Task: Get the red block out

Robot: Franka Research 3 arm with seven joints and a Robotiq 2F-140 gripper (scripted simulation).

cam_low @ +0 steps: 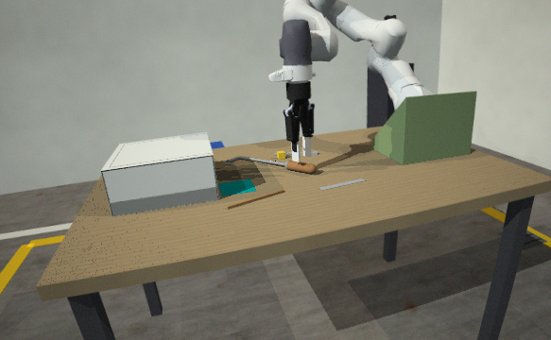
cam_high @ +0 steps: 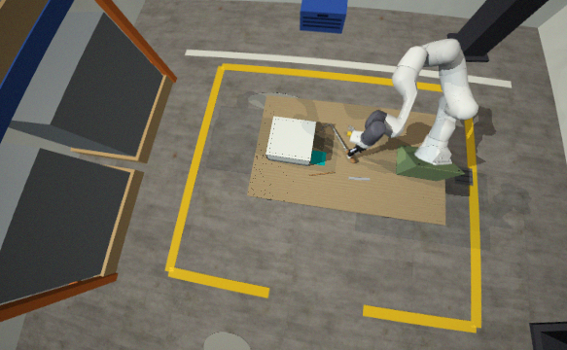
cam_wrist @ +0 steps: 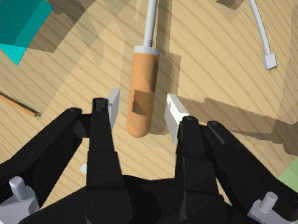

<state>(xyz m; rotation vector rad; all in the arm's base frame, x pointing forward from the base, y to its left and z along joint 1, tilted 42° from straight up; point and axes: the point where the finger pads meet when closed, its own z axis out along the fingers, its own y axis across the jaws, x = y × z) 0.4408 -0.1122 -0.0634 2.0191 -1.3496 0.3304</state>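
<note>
Now: hand 180 mm to the left of the yellow cube and 70 mm above it. From my hand the other things lie so: hook tool: 100 mm to the right, 90 mm ahead, 70 mm below; then flat grey bar: 160 mm to the left, 80 mm below, 50 mm behind; then grey fork-like tool: 190 mm to the right, 80 mm below, 80 mm behind.
</note>
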